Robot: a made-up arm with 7 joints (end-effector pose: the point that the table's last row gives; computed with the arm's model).
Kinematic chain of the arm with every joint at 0, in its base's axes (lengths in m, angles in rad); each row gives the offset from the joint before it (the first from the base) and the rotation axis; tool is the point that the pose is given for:
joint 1: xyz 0 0 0.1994 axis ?
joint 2: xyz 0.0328 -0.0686 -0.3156 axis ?
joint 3: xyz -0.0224 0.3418 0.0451 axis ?
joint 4: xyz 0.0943 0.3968 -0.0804 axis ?
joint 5: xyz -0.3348 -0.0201 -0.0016 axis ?
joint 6: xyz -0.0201 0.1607 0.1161 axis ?
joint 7: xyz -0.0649 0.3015 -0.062 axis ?
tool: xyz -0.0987 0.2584 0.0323
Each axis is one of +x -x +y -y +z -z.
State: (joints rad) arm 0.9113 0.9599 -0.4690 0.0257 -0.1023 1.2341 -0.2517
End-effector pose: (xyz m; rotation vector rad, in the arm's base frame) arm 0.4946 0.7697 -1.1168 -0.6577 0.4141 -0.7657
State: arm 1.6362 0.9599 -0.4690 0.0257 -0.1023 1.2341 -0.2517
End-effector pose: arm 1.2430 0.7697 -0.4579 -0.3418 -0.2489 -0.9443
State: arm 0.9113 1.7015 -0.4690 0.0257 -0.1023 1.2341 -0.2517
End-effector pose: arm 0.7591 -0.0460 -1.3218 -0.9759 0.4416 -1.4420
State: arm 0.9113 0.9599 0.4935 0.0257 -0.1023 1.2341 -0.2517
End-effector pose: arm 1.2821 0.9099 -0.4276 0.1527 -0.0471 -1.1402
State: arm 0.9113 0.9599 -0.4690 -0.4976 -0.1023 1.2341 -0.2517
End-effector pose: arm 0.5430 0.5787 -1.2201 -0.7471 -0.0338 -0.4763
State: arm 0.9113 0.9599 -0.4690 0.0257 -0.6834 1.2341 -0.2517
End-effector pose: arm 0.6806 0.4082 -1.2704 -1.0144 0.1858 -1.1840
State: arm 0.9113 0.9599 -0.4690 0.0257 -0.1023 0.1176 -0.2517
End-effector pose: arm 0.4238 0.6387 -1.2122 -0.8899 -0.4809 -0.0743
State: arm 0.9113 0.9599 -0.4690 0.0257 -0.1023 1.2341 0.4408
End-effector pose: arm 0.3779 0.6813 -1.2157 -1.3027 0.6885 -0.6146
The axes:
joint 1: -y
joint 2: -x
joint 3: -z
joint 4: +y
joint 5: +x
joint 6: +y
joint 7: -x

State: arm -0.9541 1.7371 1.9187 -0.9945 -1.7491 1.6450 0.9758
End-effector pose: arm 0.2405 -0.9368 -0.1454 -0.6248 -0.2400 -2.9822
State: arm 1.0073 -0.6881 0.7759 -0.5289 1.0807 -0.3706 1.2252
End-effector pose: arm -0.3402 0.8342 0.7375 0.9004 -1.0757 -1.0303
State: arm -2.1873 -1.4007 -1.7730 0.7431 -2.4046 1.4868 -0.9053
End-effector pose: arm -0.4155 0.2510 0.5217 -0.3827 1.2538 -0.2150
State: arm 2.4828 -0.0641 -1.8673 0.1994 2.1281 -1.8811 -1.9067
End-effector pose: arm 0.0832 -0.1151 0.0414 -1.5905 0.0054 -2.5495
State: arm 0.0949 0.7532 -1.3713 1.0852 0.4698 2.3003 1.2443
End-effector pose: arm -0.5346 1.0669 -0.3019 0.2832 -2.1252 -0.5775
